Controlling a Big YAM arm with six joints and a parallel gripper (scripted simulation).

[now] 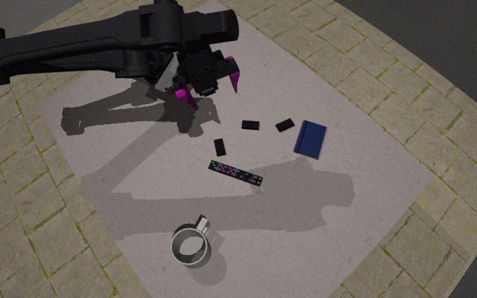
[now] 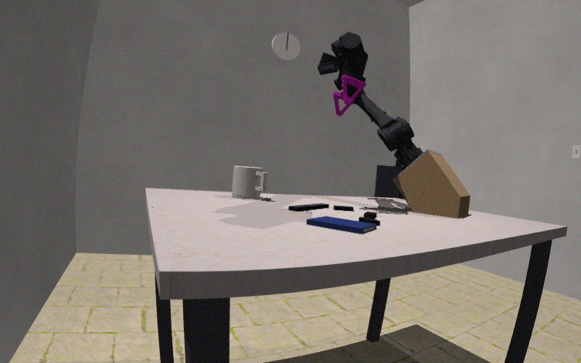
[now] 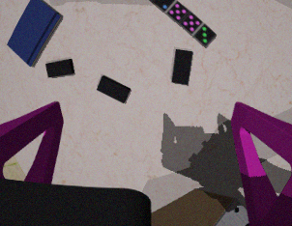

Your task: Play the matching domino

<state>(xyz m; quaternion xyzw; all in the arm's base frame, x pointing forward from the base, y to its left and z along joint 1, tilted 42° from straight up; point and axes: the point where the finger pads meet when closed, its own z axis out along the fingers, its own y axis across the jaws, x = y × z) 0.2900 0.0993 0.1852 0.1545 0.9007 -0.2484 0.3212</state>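
The domino lies 28 cm below my hand, 20 cm to the left of it and 8 cm ahead of it. Also, from my hand: blue book: 28 cm below, 22 cm to the left, 17 cm ahead; then mug: 27 cm to the right, 25 cm below, 14 cm ahead.
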